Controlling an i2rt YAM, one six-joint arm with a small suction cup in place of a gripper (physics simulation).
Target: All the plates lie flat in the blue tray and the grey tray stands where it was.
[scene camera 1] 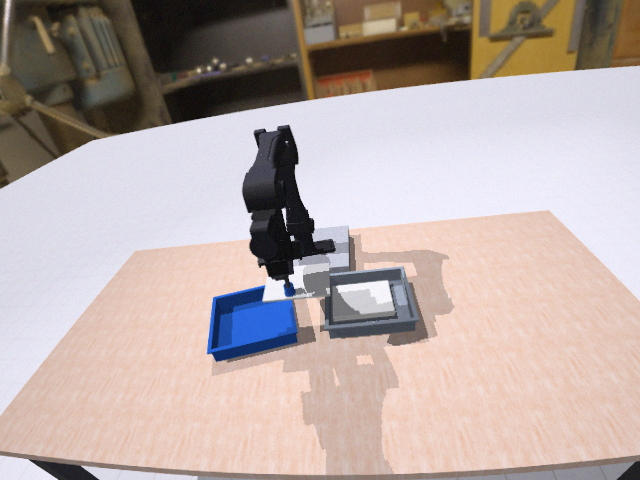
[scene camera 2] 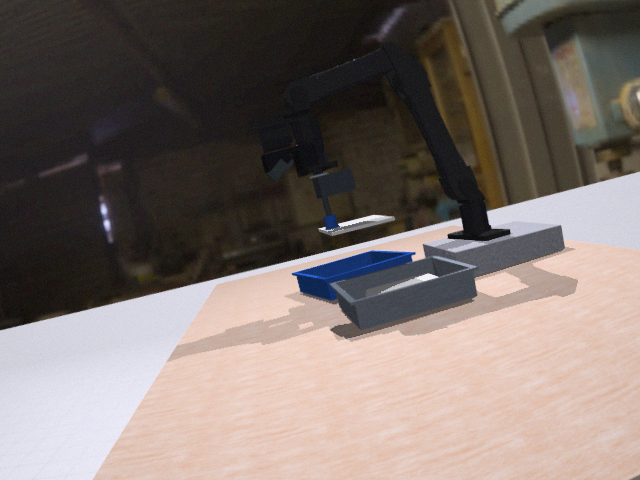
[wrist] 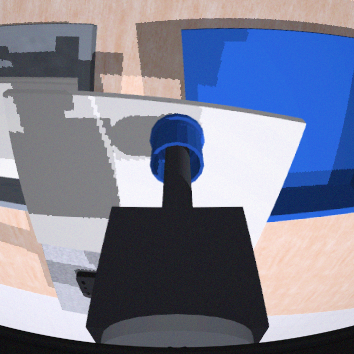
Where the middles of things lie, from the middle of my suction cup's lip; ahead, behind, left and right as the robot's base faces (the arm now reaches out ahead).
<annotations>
Right now the blue tray (scene camera 1: 241, 324) is 60 mm behind my suction cup, 140 mm to the right of it and 140 mm below it. Also, from my suction cup: grey tray (scene camera 2: 455, 281) 50 mm behind, 200 mm to the left, 140 mm below.
</annotations>
